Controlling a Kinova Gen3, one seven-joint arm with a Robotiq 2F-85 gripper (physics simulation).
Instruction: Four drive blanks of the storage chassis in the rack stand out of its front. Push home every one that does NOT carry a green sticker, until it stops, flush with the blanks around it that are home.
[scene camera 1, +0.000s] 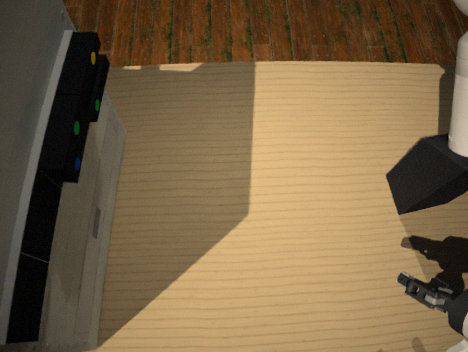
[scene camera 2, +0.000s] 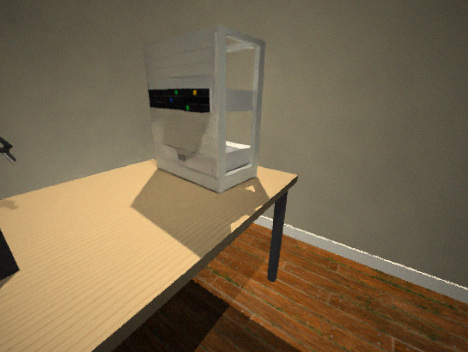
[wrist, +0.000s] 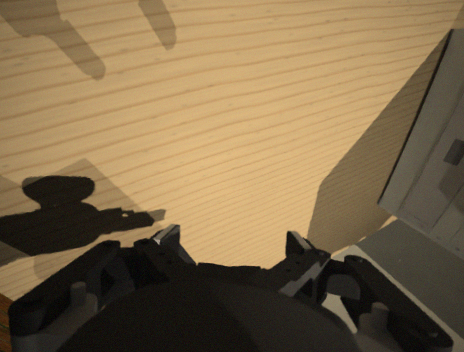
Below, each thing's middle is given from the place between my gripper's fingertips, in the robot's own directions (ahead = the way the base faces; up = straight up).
I see the yellow-stickered blank (scene camera 1: 77, 72) 61 cm ahead of my hand, 26 cm to the right of it and 23 cm above it.
